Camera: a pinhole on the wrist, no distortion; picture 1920 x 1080 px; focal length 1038.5 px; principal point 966.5 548.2 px. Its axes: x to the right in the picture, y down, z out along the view. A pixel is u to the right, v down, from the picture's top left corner.
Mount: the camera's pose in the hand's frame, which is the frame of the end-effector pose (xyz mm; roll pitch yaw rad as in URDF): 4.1 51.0 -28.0 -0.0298 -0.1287 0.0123
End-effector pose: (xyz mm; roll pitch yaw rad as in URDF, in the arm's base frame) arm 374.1 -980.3 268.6 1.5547 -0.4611 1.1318
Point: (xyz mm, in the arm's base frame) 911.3 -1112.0 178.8
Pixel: 1199.9 160.2
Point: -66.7 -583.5 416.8
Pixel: behind the camera
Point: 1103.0 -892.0 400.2
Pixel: 1817.2 302.7
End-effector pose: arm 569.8 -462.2 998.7 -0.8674 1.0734 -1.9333
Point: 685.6 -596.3 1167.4
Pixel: 642.1 247.7
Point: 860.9 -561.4 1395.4
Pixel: 213.3 553.9
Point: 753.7 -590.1 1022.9
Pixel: 1105.3 716.2
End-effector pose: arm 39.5 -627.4 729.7 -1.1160 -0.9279 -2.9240
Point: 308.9 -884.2 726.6
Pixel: 747.2 353.7
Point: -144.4 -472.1 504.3
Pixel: behind the camera
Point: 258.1 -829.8 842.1
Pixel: 1047.5 124.4
